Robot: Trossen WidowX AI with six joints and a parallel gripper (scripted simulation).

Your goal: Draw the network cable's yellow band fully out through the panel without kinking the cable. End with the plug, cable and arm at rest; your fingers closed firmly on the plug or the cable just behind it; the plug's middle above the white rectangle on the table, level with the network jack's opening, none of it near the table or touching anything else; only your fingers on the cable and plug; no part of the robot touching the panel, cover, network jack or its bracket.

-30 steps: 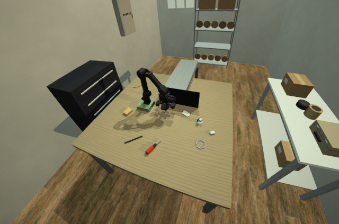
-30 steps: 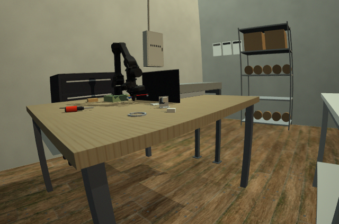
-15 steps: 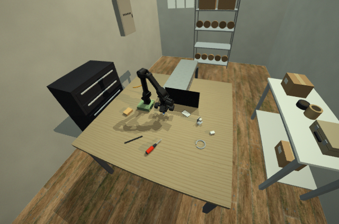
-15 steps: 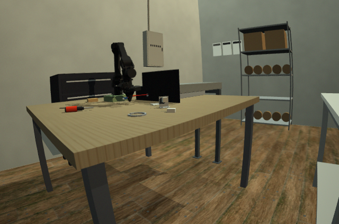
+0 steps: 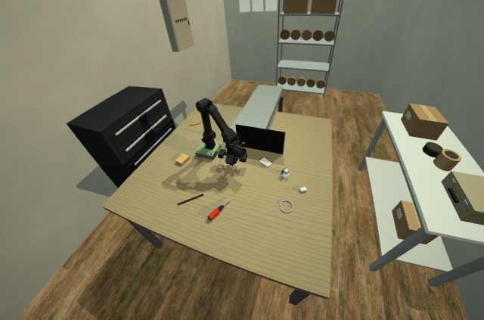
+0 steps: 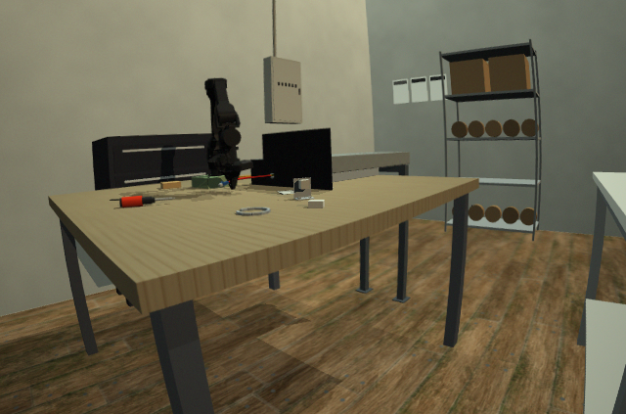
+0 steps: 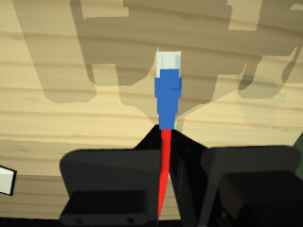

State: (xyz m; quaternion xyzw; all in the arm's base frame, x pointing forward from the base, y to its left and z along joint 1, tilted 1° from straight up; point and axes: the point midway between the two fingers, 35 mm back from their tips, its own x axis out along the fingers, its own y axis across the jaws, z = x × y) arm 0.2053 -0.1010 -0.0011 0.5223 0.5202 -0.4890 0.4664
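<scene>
Now: the white rectangle 21 cm ahead of my hand, 6 cm to the left of it and 4 cm below it. The rest, counted from my hand: clear plug (4 cm to the right, 1 cm below); black pen (32 cm to the right, 18 cm behind, 4 cm below); red screwdriver (34 cm to the right, 3 cm below, 2 cm ahead).
</scene>
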